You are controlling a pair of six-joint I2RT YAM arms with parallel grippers.
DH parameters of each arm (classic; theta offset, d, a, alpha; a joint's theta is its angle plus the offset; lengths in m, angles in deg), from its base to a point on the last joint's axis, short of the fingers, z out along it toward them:
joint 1: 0 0.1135 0.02 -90
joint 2: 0 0 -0.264 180
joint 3: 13.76 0 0.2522 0
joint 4: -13.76 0 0.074 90
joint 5: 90 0 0 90
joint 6: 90 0.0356 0 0
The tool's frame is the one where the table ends.
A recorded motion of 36 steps. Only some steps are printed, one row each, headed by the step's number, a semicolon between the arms.
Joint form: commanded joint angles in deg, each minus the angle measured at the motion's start. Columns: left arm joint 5, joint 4, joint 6, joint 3, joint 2, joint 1; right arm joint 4, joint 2, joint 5, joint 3, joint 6, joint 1.
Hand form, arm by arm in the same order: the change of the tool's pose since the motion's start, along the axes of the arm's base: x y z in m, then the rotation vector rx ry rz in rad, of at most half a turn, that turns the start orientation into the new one. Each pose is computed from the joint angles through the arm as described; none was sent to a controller.
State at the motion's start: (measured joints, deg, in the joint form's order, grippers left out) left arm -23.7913 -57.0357 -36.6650 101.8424 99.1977 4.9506; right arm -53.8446 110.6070 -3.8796 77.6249 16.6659 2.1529
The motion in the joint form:
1: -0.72 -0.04 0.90 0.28 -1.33 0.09; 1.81 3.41 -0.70 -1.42 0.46 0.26
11: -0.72 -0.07 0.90 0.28 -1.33 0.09; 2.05 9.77 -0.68 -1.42 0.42 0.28
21: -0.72 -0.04 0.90 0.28 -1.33 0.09; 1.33 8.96 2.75 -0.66 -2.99 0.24
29: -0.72 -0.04 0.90 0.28 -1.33 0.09; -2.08 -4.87 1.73 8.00 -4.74 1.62
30: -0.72 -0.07 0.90 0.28 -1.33 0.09; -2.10 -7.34 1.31 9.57 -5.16 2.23
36: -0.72 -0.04 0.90 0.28 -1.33 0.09; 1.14 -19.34 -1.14 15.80 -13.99 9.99
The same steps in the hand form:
1: -0.0060 0.0005 0.0096 0.0204 -0.0193 -0.0025; 0.0008 0.0021 -0.0259 0.0103 0.0538 -0.0031
11: -0.0060 0.0005 0.0095 0.0203 -0.0188 -0.0025; 0.0024 0.0023 -0.0635 0.0053 0.1604 -0.0027
21: -0.0060 0.0005 0.0096 0.0204 -0.0193 -0.0025; 0.0043 0.0000 -0.0559 -0.0527 0.1404 0.0572
29: -0.0060 0.0005 0.0096 0.0204 -0.0193 -0.0025; 0.0110 0.0098 0.0651 -0.0322 -0.1945 0.1055
30: -0.0060 0.0005 0.0095 0.0203 -0.0188 -0.0025; 0.0084 0.0138 0.0878 -0.0240 -0.2653 0.1231
36: -0.0060 0.0005 0.0096 0.0204 -0.0193 -0.0025; -0.0271 0.0583 0.1939 0.0101 -0.6559 0.4062

